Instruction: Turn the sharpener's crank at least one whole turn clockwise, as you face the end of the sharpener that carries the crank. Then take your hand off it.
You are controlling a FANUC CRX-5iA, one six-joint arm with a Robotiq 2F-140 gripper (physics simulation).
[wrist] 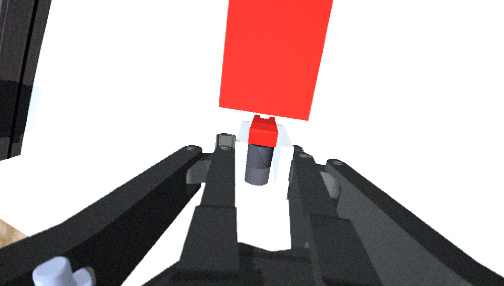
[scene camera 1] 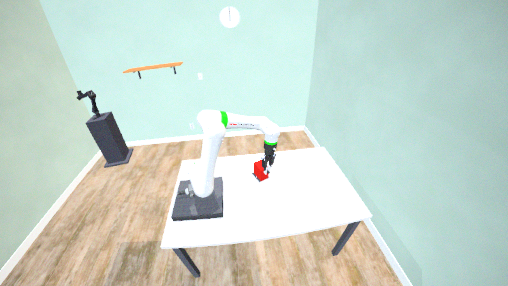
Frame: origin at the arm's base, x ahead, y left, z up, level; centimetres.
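Seen in the pictures: gripper, fingertip midpoint: (wrist: 261,137) (scene camera 1: 266,173).
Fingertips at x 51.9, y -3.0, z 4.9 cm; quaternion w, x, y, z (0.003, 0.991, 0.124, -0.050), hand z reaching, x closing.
Note:
Offsets run from my fingertips to a thing's middle. "pt": to the spot under its first point. Level surfaces: height alone.
The sharpener @[pt dz +0.7, dx -4.2, dy +2.6 cm] (scene camera 1: 260,171) (wrist: 272,55) is a red block standing on the table, at the gripper's left in the scene view and at the top of the wrist view. Its crank @[dz +0.1, dx -0.1, dy +1.0 cm] (wrist: 262,135) has a red arm end and a dark round handle, and shows just below the red body in the wrist view. My gripper (scene camera 1: 266,172) (wrist: 261,137) points down beside the crank end of the sharpener. It is shut on the crank handle, which lies between the two pale fingertip pads. The far part of the crank is hidden behind its red end.
The white table @[dz -10.5 cm] (scene camera 1: 300,200) carries the dark base plate (scene camera 1: 198,212) of the arm at its left. The base's dark edge (wrist: 17,75) also shows at the left of the wrist view. A dark pedestal (scene camera 1: 107,135) with a small black arm stands on the floor at the far left.

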